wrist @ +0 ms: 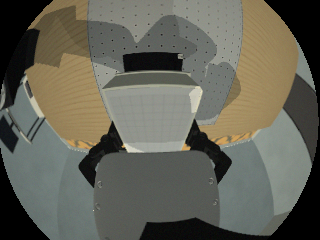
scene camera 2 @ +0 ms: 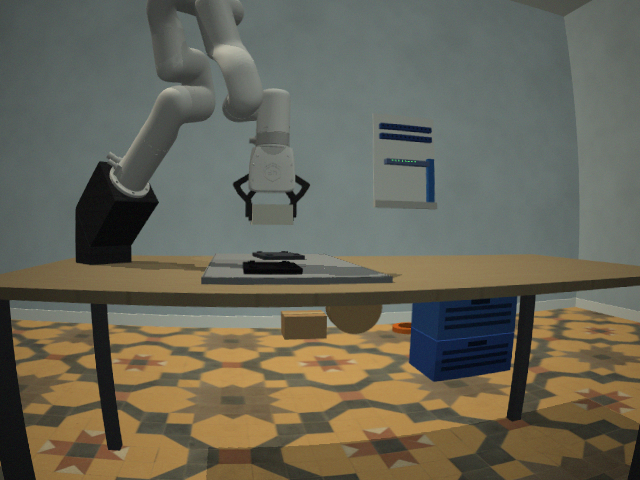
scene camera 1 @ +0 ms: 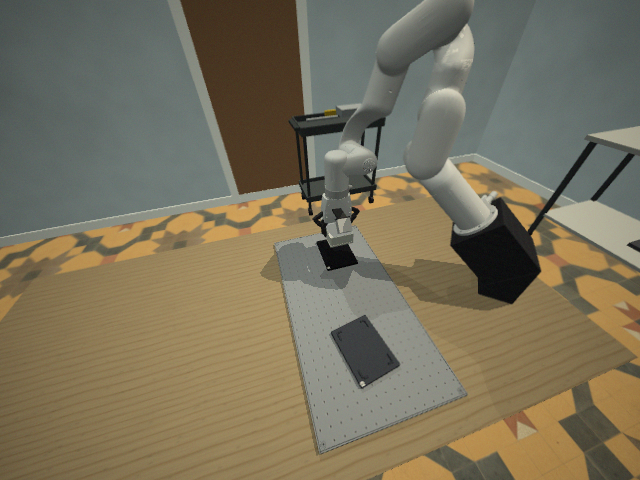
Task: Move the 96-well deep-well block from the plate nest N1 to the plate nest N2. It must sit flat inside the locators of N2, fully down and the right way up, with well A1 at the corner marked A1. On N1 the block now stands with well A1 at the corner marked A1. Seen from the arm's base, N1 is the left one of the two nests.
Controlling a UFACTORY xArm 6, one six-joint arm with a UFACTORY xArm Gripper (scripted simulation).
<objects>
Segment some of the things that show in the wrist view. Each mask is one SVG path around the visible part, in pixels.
My gripper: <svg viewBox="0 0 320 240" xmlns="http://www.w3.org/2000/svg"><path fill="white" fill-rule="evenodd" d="M270 236L248 235L219 228L220 198L218 184L228 171L232 161L221 151L219 145L208 139L206 133L200 132L195 118L185 141L187 146L191 147L190 150L145 153L119 152L118 149L123 146L123 142L112 121L108 134L103 135L100 142L89 150L89 154L79 163L79 170L94 188L94 218L100 240L267 240Z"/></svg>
A white deep-well block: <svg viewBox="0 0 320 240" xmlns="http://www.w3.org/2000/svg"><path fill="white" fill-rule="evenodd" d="M116 73L115 77L102 88L102 93L113 123L128 152L143 153L182 150L203 92L200 86L191 78L191 73L174 70L142 70Z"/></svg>
</objects>
